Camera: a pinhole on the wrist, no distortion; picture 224 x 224 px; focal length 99.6 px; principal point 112.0 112.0 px. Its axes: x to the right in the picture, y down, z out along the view. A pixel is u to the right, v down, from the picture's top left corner.
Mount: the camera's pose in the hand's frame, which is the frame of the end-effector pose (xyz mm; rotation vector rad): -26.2 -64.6 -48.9 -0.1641 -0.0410 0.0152
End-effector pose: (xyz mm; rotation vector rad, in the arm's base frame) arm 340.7 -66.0 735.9 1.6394 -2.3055 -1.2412
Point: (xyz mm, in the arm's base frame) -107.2 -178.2 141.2
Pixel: 211 98
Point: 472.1 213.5 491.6
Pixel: 59 41
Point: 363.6 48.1 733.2
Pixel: 52 147
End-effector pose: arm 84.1 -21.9 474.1 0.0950 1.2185 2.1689
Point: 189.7 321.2 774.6
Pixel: 129 119
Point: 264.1 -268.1 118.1
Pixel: behind the camera
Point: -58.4 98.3 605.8
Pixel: 212 201
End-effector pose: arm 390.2 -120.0 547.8 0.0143 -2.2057 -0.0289
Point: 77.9 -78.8 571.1
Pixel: 195 131
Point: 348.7 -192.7 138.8
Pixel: 32 91
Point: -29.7 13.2 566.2
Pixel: 189 145
